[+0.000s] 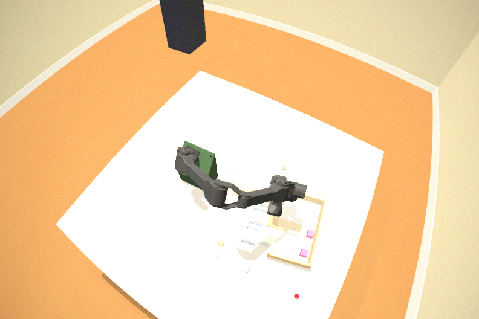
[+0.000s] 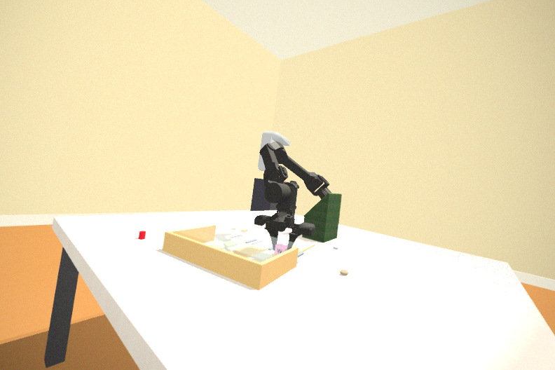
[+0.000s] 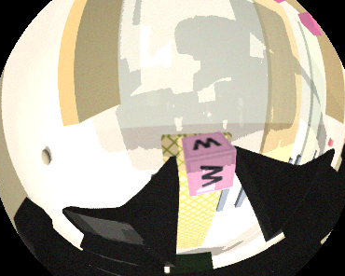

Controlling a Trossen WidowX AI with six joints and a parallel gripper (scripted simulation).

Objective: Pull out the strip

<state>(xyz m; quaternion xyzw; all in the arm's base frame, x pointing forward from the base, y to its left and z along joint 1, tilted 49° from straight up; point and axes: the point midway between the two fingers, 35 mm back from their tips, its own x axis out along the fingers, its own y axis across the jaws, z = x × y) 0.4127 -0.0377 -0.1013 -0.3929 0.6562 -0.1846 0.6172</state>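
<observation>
Right now my gripper tip is 100 mm past the hatched strip, 10 mm to the left of it and 10 mm above it. Round my gripper tip: red marker: 280 mm ahead, 340 mm to the right.
</observation>
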